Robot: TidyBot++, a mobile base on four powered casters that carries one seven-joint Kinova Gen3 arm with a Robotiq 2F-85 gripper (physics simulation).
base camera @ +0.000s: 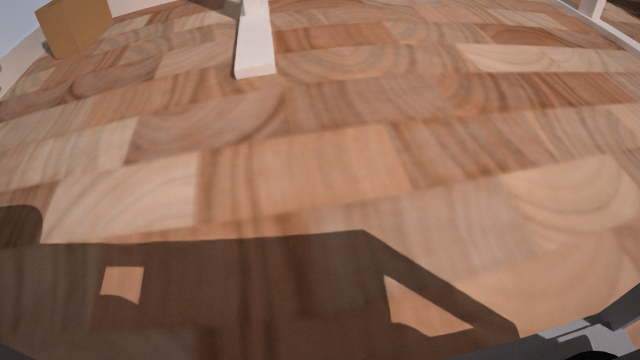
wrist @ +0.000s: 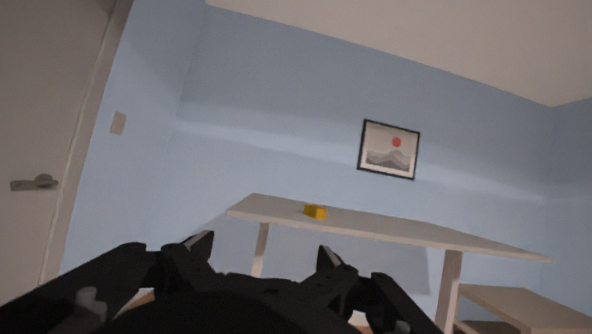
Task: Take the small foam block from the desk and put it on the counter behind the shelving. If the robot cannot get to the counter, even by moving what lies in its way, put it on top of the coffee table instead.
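Places are measured from the arm's base along level axes (x ahead, y left, z up), in centimetres.
Where they show: gripper, fingertip midpoint: (wrist: pixel 265 250).
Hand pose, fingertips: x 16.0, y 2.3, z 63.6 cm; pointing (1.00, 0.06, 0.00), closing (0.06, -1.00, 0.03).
Observation:
Each offset is from my fingertips to the top centre of the thing. "spot": to the spot under its first point. Level surfaces: height alone.
A small yellow foam block @(dz -3.7, dx +69.8, dy -14.5 cm) (wrist: pixel 315 211) lies on the left part of the desk @(dz -8.2 cm) (wrist: pixel 380 227), near its front edge, in the wrist view. The desk has a pale top and pale legs; a white desk foot (base camera: pixel 255 50) shows on the floor at the top of the base camera view. My gripper (wrist: pixel 265 250) is open and empty, its fingertips below the desk top in the wrist view and well short of the desk. A low pale table @(dz -58.2 cm) (wrist: pixel 537 305), which looks like the coffee table, stands partly behind the desk at the lower right. The counter and the shelving do not show.
A brown box @(spot: dz -94.5, dx +94.0, dy +67.9 cm) (base camera: pixel 75 27) stands on the floor by the wall at the upper left of the base camera view. A pale frame piece (base camera: pixel 612 32) stands at the upper right. A door (wrist: pixel 45 125) is at the left and a framed picture (wrist: pixel 389 149) hangs above the desk.

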